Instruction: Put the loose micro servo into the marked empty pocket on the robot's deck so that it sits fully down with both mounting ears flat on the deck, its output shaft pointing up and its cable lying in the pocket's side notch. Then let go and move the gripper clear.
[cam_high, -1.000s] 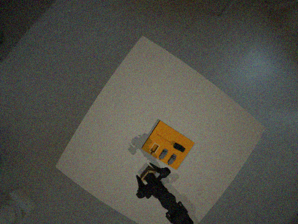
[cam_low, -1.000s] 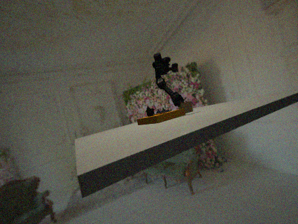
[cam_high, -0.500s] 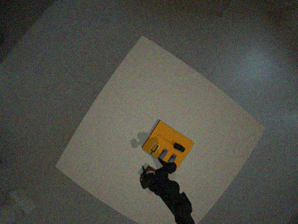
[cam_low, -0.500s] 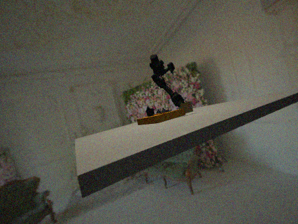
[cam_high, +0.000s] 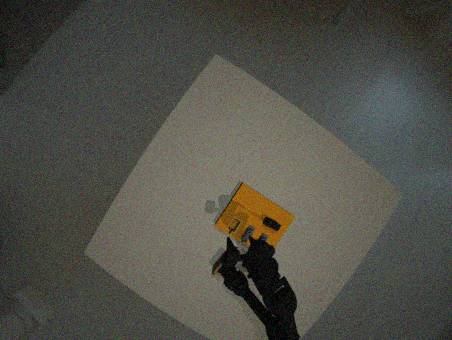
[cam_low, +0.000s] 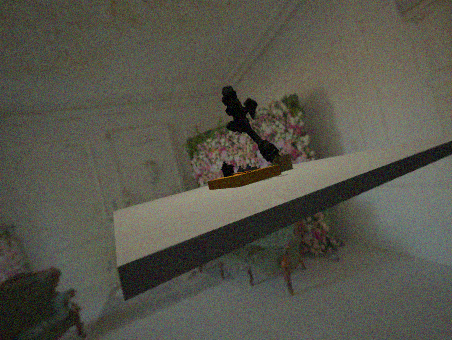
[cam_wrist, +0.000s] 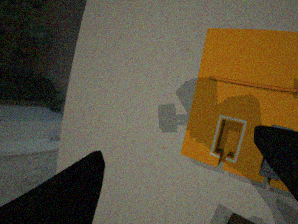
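Now: the orange deck 9 cm ahead of my gripper tip, 8 cm to the right of it and 24 cm below it.
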